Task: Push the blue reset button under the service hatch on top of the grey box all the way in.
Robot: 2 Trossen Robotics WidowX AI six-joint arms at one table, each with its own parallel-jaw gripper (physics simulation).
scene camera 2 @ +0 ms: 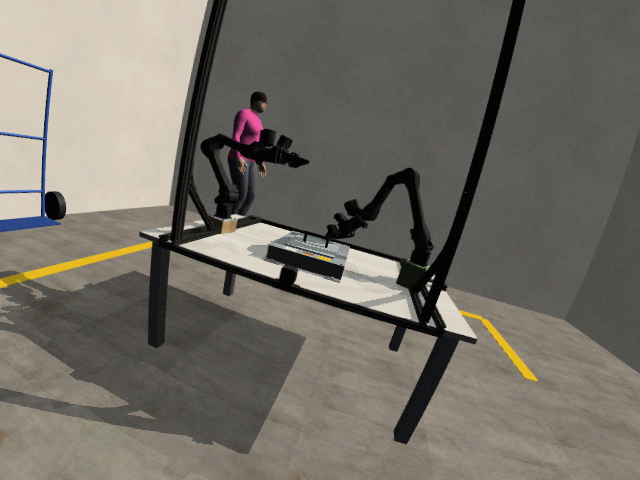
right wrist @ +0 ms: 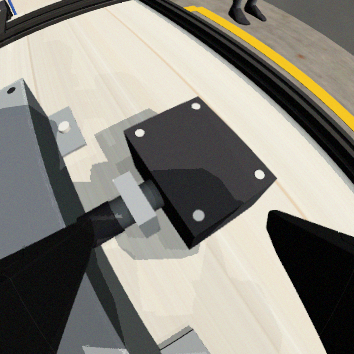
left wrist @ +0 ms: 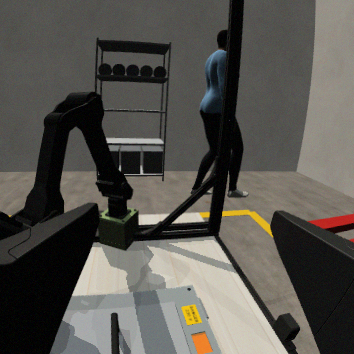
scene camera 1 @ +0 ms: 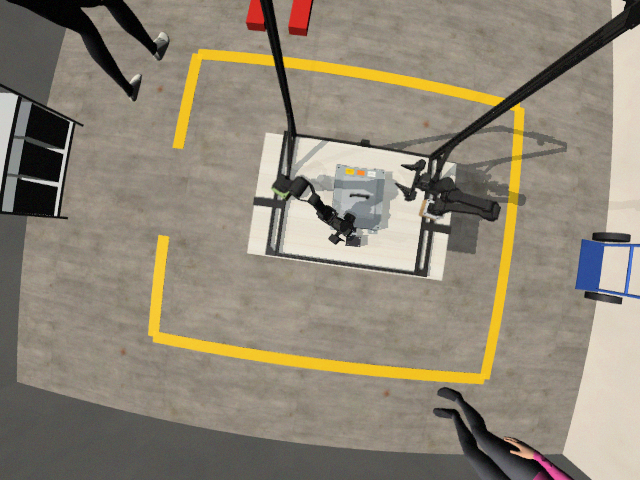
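The grey box (scene camera 1: 379, 188) (scene camera 2: 294, 259) (left wrist: 172, 300) (right wrist: 17, 175) sits on the table. Its hatch appears to lie flat, with a black handle (scene camera 1: 359, 195) (scene camera 2: 326, 241) (left wrist: 115, 330) standing up from it. The blue button does not show in any view. My right gripper (scene camera 1: 345, 236) (scene camera 2: 331, 232) (right wrist: 180, 224) is open and empty, tilted down over the box's lower edge in scene camera 1, above a black block (scene camera 1: 353, 241) (right wrist: 210, 155) beside the box. My left gripper (scene camera 1: 401, 175) (scene camera 2: 307, 162) (left wrist: 187, 216) is open and empty, high above the table to the right of the box in scene camera 1.
The black block joins the box side through a stubby connector (right wrist: 135, 200). Black rails frame the white table (scene camera 1: 310, 248). Black uprights (scene camera 2: 199, 118) (scene camera 2: 480, 149) rise at its sides. A small black camera (scene camera 2: 287, 275) (left wrist: 287, 325) sits on the rail near the box.
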